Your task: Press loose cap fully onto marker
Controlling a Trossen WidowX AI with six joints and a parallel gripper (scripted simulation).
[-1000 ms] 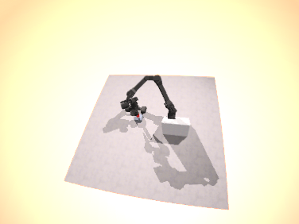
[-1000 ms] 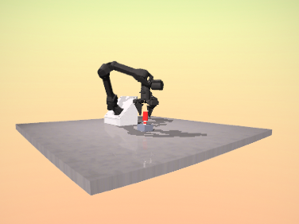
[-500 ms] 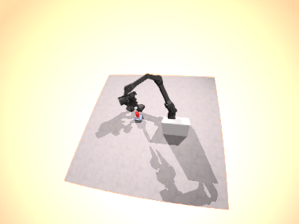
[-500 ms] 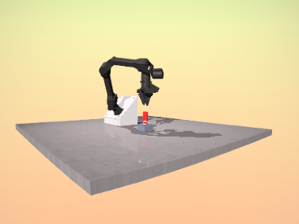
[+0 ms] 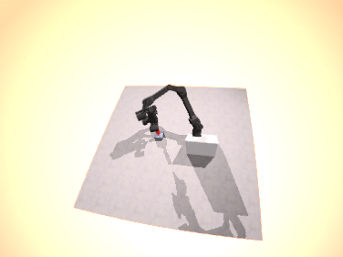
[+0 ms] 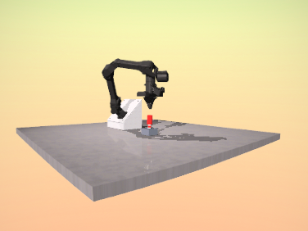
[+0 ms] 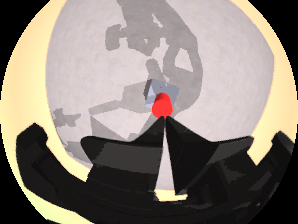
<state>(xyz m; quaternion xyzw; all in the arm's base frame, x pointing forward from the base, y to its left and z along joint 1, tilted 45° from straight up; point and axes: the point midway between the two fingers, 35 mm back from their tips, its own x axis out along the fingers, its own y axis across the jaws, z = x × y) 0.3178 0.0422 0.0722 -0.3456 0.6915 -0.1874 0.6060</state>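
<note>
The red cap lies 6 cm below my gripper tip. Also, from my gripper tip: holder block (13 cm below).
</note>
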